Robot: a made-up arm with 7 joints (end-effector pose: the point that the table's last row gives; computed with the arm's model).
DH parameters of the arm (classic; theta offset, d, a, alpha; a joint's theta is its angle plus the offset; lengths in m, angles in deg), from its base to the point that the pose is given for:
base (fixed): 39.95 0 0.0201 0
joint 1: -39.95 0.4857 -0.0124 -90
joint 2: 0 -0.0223 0.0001 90
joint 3: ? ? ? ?
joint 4: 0 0.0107 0.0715 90
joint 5: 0 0.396 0.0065 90
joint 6: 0 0.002 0.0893 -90
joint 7: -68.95 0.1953 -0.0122 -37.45
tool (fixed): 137.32 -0.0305 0 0
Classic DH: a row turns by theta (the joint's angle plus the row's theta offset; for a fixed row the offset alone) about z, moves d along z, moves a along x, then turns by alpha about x.
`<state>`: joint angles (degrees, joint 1 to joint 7).
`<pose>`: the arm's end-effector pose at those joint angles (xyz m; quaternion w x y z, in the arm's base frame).
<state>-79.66 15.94 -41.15 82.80 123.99 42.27 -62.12</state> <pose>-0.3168 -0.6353 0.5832 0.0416 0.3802 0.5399 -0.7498</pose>
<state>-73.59 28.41 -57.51 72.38 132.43 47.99 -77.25</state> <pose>-0.4113 -0.5538 0.4388 0.1148 -0.3435 -0.5760 0.7329</pose>
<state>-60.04 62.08 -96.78 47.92 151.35 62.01 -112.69</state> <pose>-0.5636 -0.2715 0.4963 0.5286 -0.0500 -0.5140 0.6738</pose>
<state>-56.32 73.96 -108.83 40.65 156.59 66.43 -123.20</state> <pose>-0.5475 -0.2170 0.6087 0.6350 0.0912 -0.4331 0.6331</pose>
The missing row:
joint 3: 0 0.2474 0.0999 90
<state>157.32 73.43 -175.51 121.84 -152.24 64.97 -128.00</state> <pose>-0.4476 0.2202 1.1545 0.7430 0.4929 -0.4428 -0.0946</pose>
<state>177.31 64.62 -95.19 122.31 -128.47 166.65 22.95</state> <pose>-0.3513 0.2820 0.7963 0.0651 0.1837 0.5976 -0.7778</pose>
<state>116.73 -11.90 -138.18 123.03 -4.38 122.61 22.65</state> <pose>0.4904 -0.2315 0.7633 0.0683 0.5310 -0.8105 0.2376</pose>
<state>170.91 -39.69 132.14 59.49 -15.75 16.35 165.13</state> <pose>0.3448 -0.5113 0.2332 0.2128 -0.6932 -0.6195 0.3008</pose>
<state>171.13 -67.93 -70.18 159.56 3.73 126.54 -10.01</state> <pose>0.5337 0.2575 0.7827 0.6928 -0.6590 0.0718 0.2839</pose>
